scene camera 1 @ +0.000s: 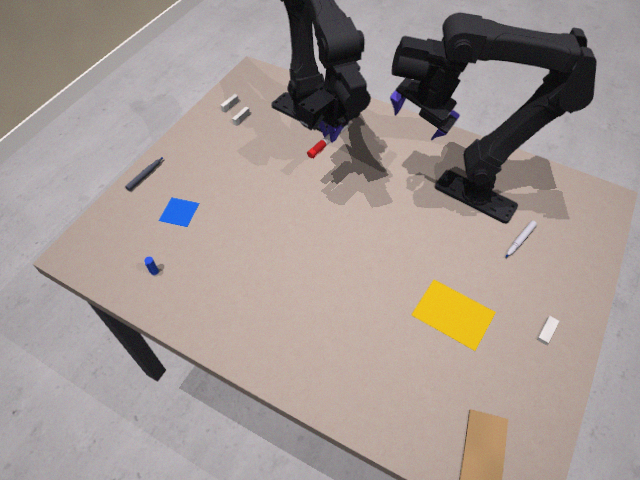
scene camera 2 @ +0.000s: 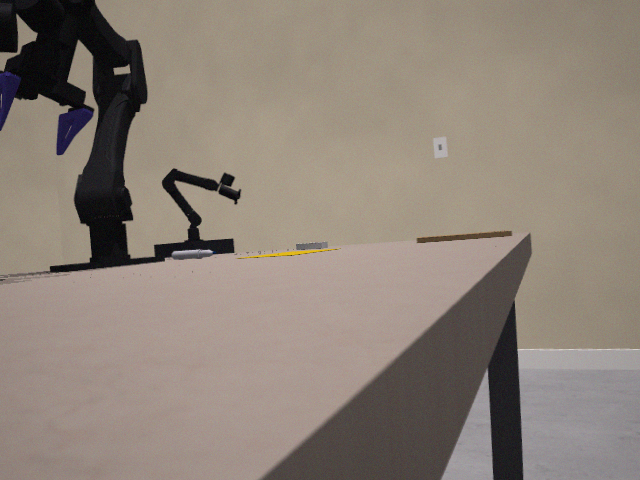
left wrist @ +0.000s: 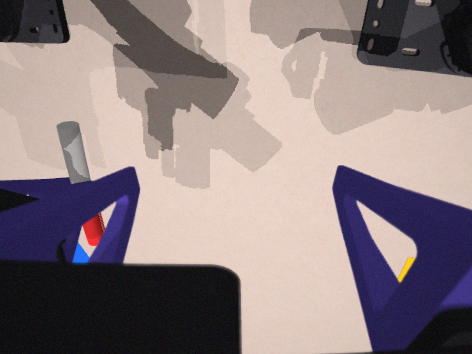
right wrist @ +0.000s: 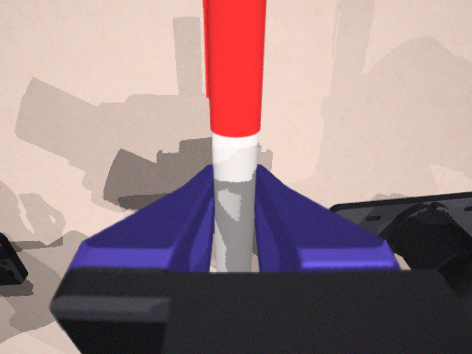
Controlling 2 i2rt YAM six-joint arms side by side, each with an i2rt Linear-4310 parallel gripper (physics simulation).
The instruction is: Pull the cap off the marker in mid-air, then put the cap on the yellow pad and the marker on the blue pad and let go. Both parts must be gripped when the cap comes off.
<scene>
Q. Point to a blue pad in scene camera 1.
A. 179, 212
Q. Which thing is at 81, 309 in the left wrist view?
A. My left gripper.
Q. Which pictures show my left gripper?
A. Scene camera 1, scene camera 2 and the left wrist view only.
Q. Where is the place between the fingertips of my right gripper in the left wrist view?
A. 86, 184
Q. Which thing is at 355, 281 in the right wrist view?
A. My right gripper.
</scene>
